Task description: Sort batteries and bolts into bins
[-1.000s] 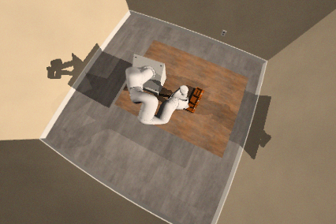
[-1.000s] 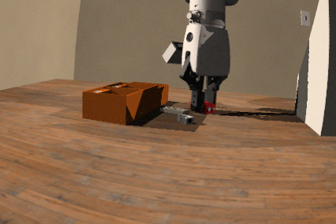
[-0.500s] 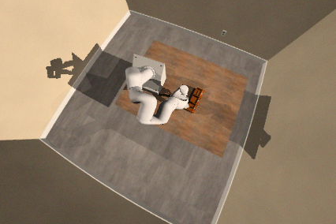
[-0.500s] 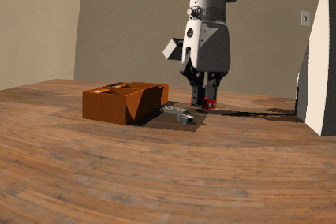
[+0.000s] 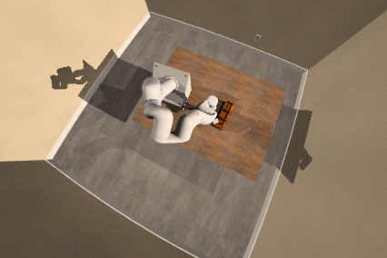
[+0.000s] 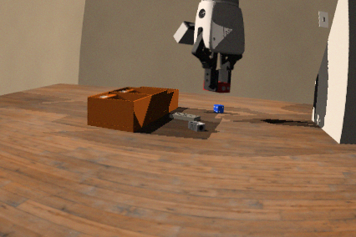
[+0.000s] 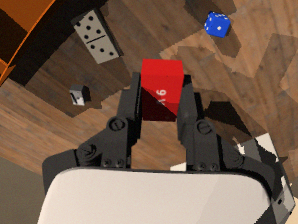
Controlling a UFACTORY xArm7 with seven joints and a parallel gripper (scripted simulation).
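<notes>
Now: hand 140 mm short of the orange cylindrical battery, 130 mm to the right of it and 60 mm above it. Also, from my hand: blue piece 60 mm to the right, 60 mm below, 10 mm behind; red block 10 mm to the left, 10 mm below, 10 mm behind; pale grey block 110 mm to the left, 60 mm below, 20 mm ahead.
</notes>
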